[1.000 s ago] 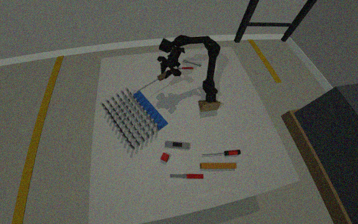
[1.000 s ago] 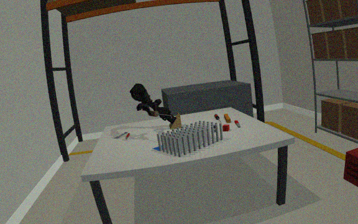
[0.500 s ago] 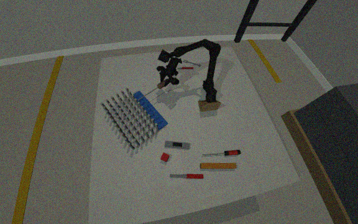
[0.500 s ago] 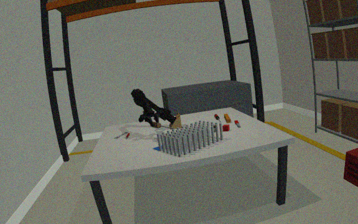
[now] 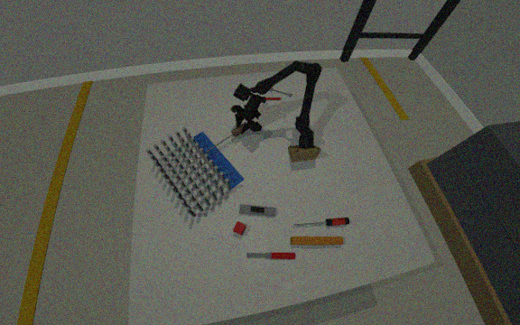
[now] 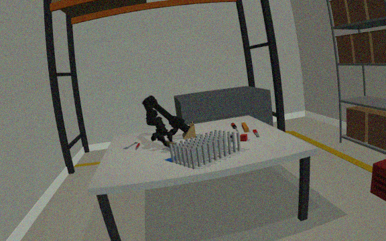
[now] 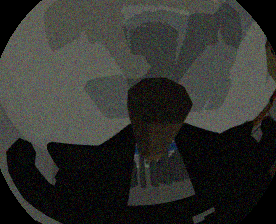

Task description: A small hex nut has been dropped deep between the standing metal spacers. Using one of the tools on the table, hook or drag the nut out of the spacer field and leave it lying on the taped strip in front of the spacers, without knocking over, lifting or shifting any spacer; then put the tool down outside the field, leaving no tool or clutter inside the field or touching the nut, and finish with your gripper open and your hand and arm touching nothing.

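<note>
The blue taped strip is 14 cm ahead of my gripper tip, 12 cm to the left of it and 3 cm below it. Round my gripper tip: brown-handled pick: 9 cm ahead, 5 cm to the left; then red cube: 8 cm ahead, 49 cm to the left, 1 cm below; then grey block: 1 cm behind, 42 cm to the left, 2 cm below.
</note>
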